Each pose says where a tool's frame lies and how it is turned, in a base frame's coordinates. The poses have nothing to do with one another.
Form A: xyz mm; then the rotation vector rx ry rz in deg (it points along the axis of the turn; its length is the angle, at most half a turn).
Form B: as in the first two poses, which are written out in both.
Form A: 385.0, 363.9, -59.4, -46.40, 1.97, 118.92
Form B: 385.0, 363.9, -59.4, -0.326, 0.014, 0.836, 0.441
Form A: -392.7, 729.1, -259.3, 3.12, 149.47, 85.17
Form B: -392.7, 729.1, -259.3, 0.018, 0.867, 0.494, 0.069
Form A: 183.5, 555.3, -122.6, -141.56, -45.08, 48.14
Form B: 183.5, 555.3, -122.6, -0.887, -0.282, 0.302, 0.206
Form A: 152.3, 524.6, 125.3, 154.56, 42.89, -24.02
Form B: 152.3, 524.6, 125.3, 0.941, 0.261, -0.146, 0.155
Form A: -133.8, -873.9, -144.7, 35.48, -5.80, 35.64
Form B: -133.8, -873.9, -144.7, 0.300, -0.049, 0.301, 0.904
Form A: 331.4, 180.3, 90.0, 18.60, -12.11, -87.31
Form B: 331.4, 180.3, 90.0, 0.146, -0.095, -0.686, 0.707
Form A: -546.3, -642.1, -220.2, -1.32, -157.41, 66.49
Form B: -546.3, -642.1, -220.2, -0.008, -0.918, 0.388, 0.079
